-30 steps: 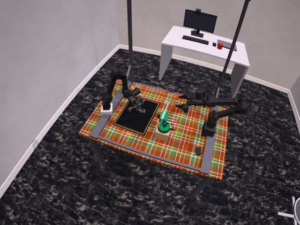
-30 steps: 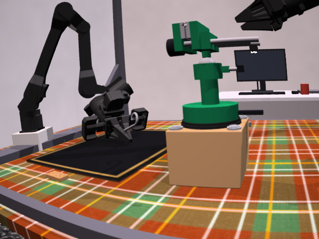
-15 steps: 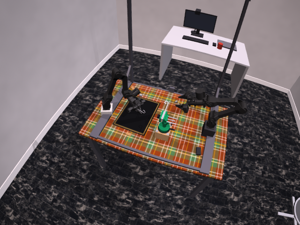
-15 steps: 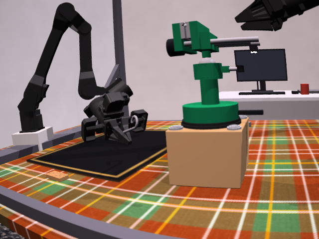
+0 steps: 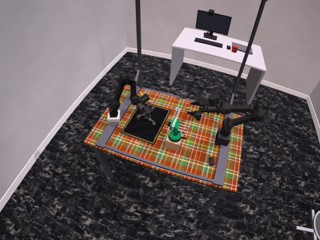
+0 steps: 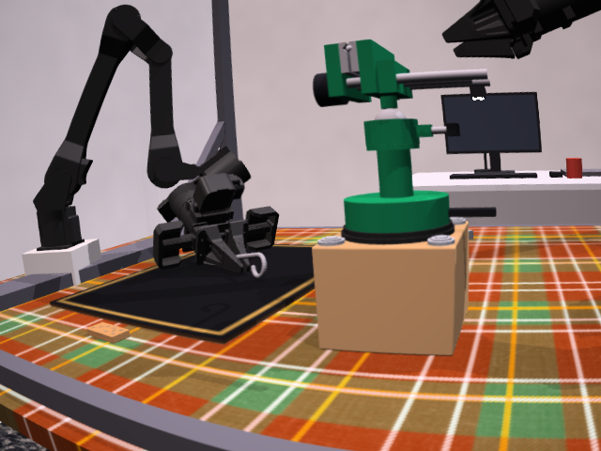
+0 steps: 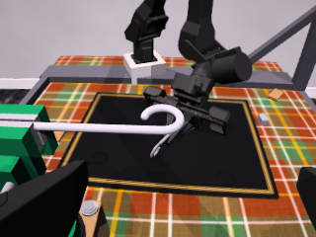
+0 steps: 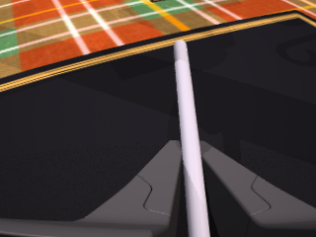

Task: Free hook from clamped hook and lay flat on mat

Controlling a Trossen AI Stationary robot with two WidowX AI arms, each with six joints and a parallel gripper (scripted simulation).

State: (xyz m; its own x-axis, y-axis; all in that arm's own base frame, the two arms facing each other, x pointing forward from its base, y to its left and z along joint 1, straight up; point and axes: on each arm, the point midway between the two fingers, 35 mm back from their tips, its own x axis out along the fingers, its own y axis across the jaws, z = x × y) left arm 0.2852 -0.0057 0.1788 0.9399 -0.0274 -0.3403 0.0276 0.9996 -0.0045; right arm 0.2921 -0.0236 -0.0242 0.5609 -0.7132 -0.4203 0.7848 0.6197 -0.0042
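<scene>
The mat is 30 mm below my right hand, 10 mm to the right of it and 10 mm ahead of it. The rest, counted from my right hand: black block: 550 mm to the left, 270 mm ahead, 20 mm below; grey bit: 210 mm behind, 50 mm to the right, 20 mm below; tan block: 250 mm to the left, 170 mm ahead, 10 mm above.
</scene>
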